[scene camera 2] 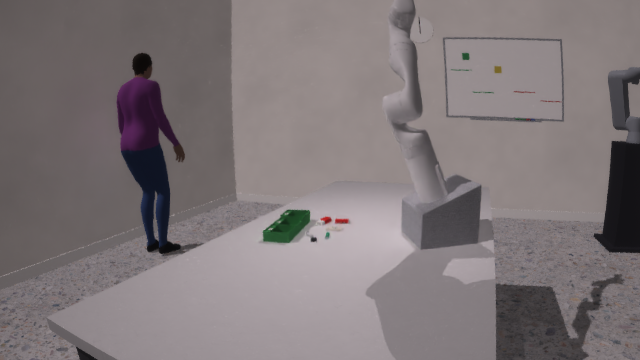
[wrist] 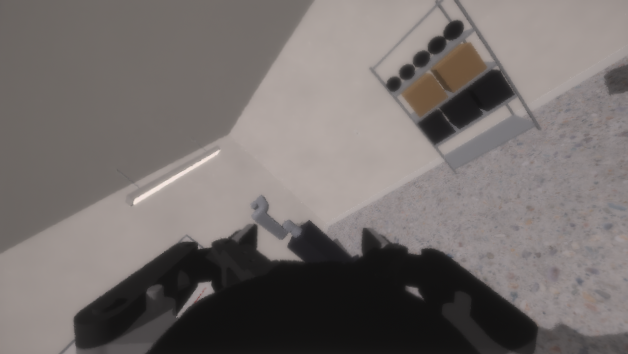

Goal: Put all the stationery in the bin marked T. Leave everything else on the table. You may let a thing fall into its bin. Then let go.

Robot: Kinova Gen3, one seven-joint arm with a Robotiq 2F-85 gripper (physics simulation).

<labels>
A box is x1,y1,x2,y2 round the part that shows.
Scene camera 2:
green three-compartment bin: [263,210,309,242]
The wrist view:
gripper: [74,224,537,353]
</labels>
